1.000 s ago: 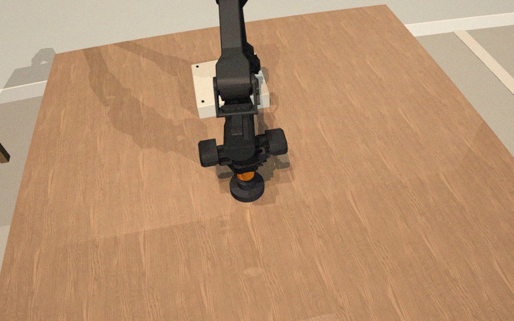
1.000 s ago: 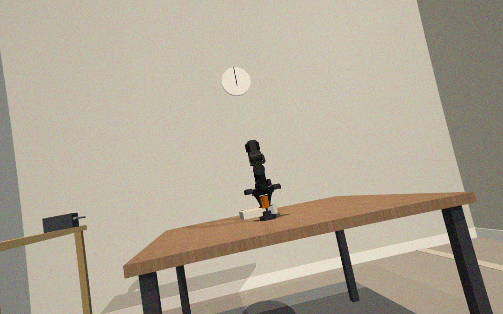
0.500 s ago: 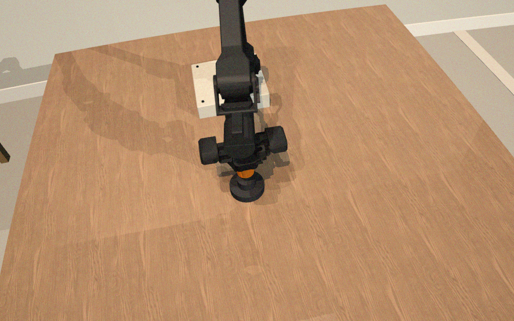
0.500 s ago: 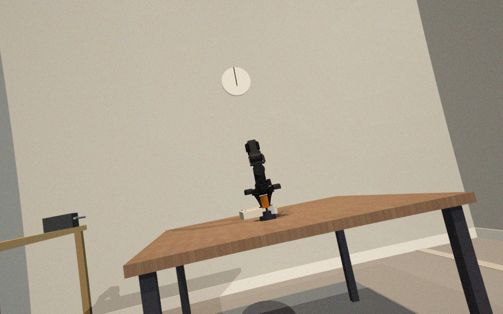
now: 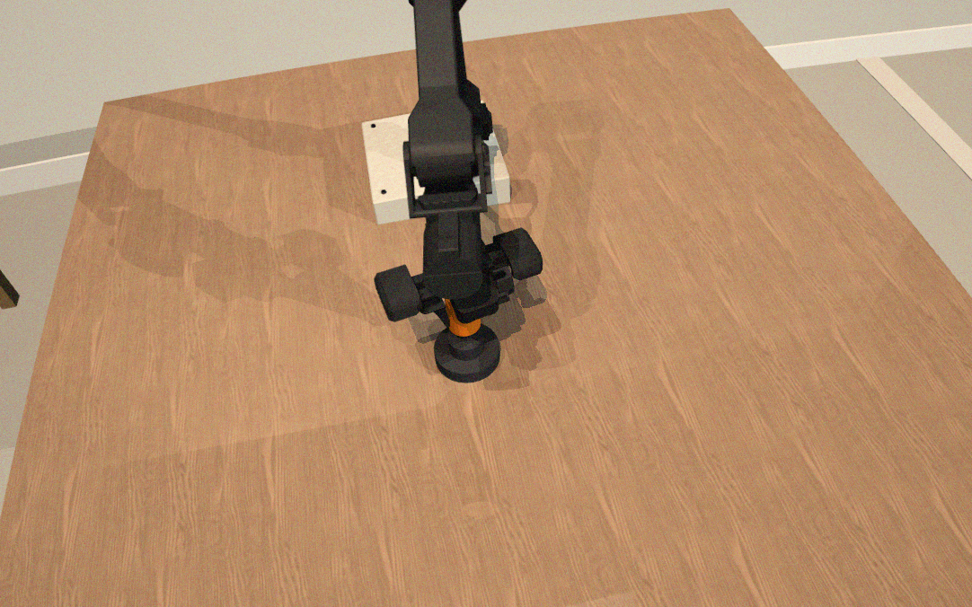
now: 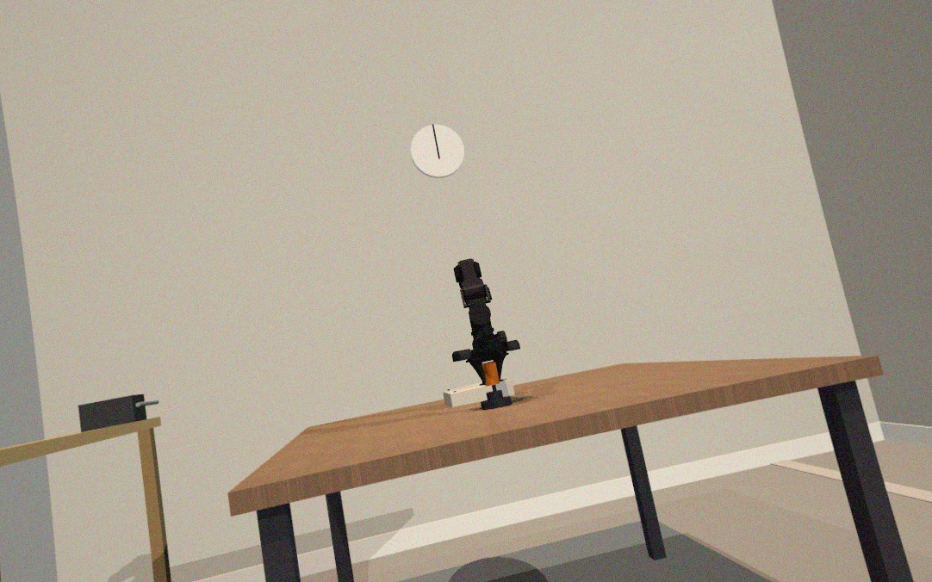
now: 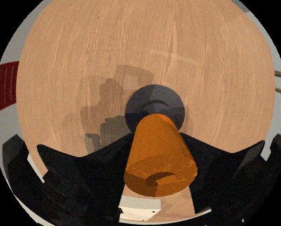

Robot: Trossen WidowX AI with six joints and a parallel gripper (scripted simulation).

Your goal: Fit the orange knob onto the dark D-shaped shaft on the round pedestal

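Right now my gripper tip is 40 mm above the dark round pedestal and 10 mm short of it. The rest, counted from my gripper tip: orange knob (20 mm above).
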